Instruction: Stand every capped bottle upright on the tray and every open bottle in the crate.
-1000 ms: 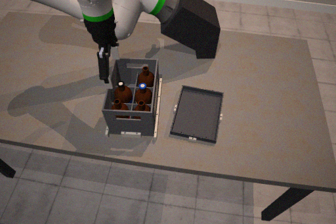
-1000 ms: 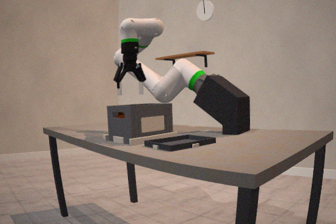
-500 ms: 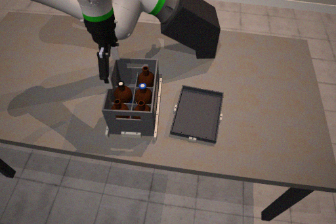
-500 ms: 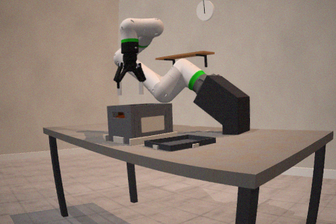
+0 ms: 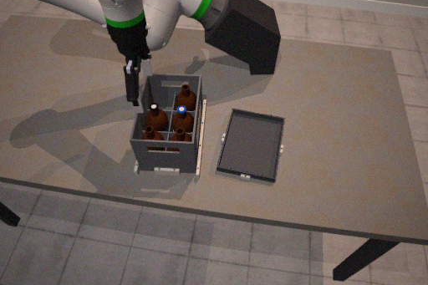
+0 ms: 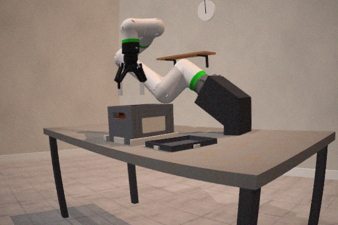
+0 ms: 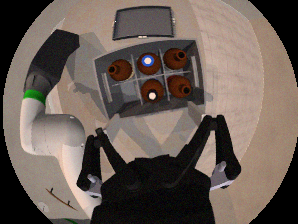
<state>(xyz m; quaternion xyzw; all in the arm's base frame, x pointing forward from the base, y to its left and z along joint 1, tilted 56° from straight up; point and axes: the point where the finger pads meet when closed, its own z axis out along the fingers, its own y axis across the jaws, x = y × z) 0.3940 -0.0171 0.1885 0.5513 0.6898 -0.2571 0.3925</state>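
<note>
The white-capped bottle lies 2 cm to the left of my hand and 15 cm below it. The rest, counted from my hand: open bottle: 9 cm behind, 10 cm to the left, 15 cm below; grey crate: 7 cm to the left, 15 cm below; dark tray: 1 cm behind, 34 cm to the left, 22 cm below.
</note>
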